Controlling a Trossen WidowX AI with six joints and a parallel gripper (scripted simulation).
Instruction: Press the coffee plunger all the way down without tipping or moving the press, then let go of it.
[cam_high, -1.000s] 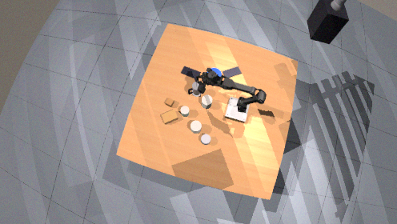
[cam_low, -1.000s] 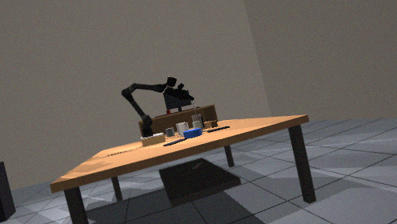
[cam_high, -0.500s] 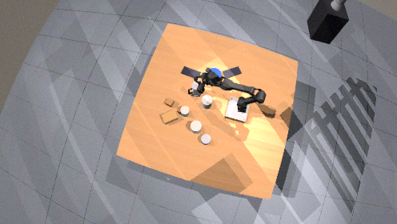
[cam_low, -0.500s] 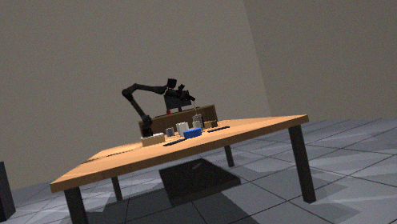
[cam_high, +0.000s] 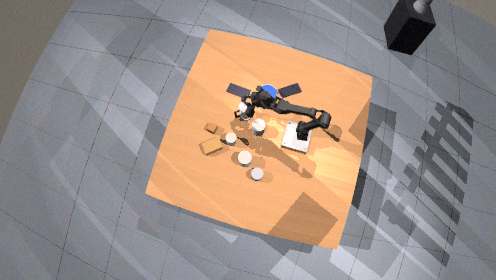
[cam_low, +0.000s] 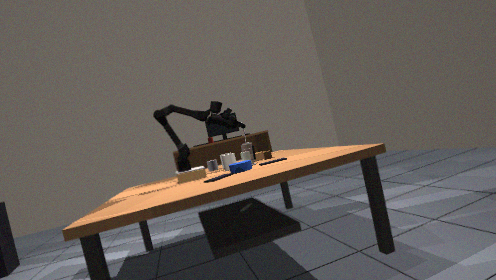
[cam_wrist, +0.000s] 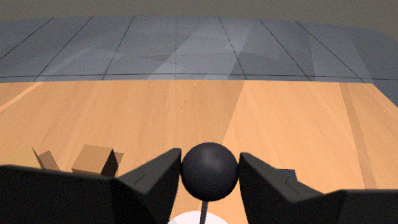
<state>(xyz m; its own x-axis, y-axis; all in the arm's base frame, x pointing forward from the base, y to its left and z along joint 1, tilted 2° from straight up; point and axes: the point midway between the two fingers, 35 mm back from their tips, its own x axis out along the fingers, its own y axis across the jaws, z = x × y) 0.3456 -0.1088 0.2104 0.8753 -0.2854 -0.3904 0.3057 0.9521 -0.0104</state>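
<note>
Right now the coffee press is 120 mm below my gripper tip and 10 mm to the left of it. Also, from my gripper tip: cube: 220 mm below, 180 mm ahead, 120 mm to the left.
</note>
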